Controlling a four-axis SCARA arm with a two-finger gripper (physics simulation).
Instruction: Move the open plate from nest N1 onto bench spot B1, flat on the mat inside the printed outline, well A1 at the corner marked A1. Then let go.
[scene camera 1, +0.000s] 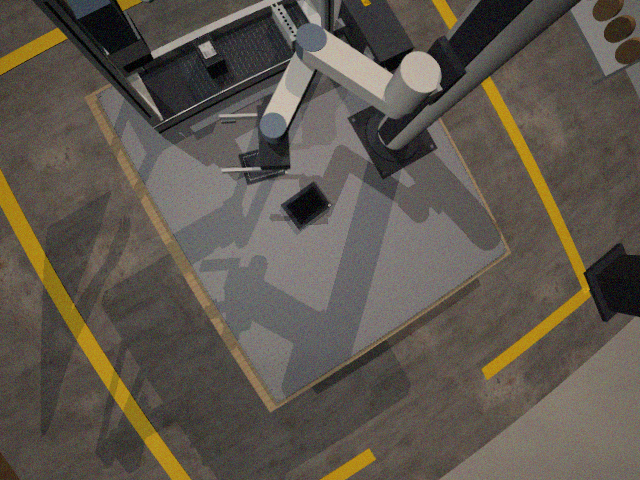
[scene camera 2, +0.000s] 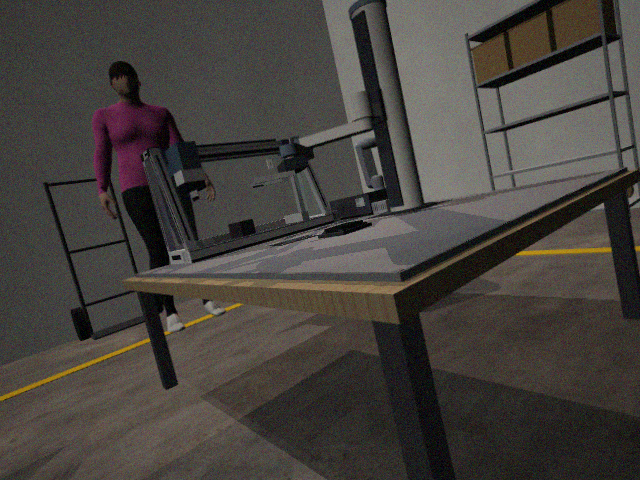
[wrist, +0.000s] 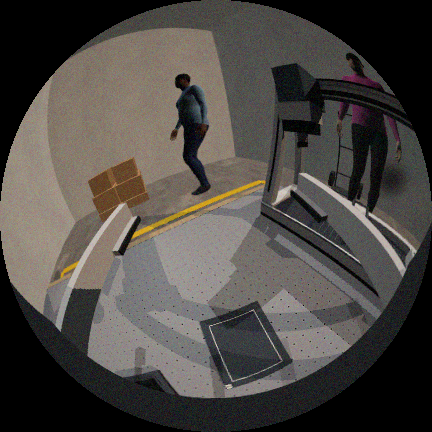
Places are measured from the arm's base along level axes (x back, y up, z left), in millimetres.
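Where they show: gripper, between the fingertips: (scene camera 1: 221, 144) (scene camera 2: 252, 183) (wrist: 212, 194); arm's base, origin of its link: (scene camera 1: 392, 134).
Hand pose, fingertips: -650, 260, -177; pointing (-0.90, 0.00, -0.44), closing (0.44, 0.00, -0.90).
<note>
Things, the pixels of their top centre, and the offset from my fingertips, as dx, dy, dz. "*": a spot on its surface instead. Level surfaces: height alone.
- plate, centre of its top: (scene camera 2: 343, 224) (scene camera 1: 306, 204) +162, -221, +265
- dark mat, height of its surface: dy -246
- small pale mark, centre of its top: (wrist: 228, 386) +160, -246, +109
- small dark block, a spot on its surface: (scene camera 1: 217, 68) * +121, -156, -338
The plate (scene camera 1: 306, 204) appears as a black rectangle inside the dark frame of nest N1 (scene camera 1: 298, 226) (wrist: 165, 384), near the middle of the bench. The two are hard to tell apart; in the wrist view part of the nest is cut off at the lower left. Bench spot B1 is a dark mat (scene camera 1: 253, 179) (wrist: 245, 372) with a thin white printed outline; a small pale mark (wrist: 228, 386) sits at its near corner. My gripper (scene camera 1: 223, 143) (scene camera 2: 262, 174) (wrist: 212, 194) is wide open, with no plate between its fingers. It hangs above the bench beside the nest, partly covering B1 from above.
A gantry machine (scene camera 2: 160, 206) with a dark deck stands along one bench side, close to my gripper; a small dark block (scene camera 1: 217, 68) (scene camera 2: 241, 227) is on it. My arm's column (scene camera 2: 398, 103) stands beyond the nest. A person in pink (scene camera 2: 135, 129) (wrist: 367, 105) stands behind the gantry.
</note>
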